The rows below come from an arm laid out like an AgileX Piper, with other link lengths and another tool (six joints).
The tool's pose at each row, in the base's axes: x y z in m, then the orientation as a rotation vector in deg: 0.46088, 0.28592, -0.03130, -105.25, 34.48, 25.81; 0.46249, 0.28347, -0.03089, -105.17, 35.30, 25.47; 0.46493, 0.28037, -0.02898, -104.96, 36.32, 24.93; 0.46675, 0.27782, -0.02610, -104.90, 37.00, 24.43; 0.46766, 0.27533, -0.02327, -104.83, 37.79, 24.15; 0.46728, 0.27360, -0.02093, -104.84, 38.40, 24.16; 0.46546, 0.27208, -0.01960, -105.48, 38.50, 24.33; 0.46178, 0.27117, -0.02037, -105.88, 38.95, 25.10
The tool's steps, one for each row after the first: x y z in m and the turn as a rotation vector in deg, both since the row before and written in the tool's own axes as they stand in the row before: 0.00151, -0.00061, -0.00247, 0.19, 0.60, 0.41; 0.00146, -0.00208, -0.00358, 0.37, 0.79, 0.46; 0.00032, -0.00260, -0.00336, 0.22, 0.64, 0.23; -0.00035, -0.00203, -0.00329, 0.15, 0.56, 0.42; -0.00124, -0.00106, -0.00244, -0.02, 0.31, 0.42; -0.00182, 0.00054, -0.00195, -0.65, 0.15, 0.07; -0.00219, 0.00312, -0.00068, -0.64, -0.11, 0.62
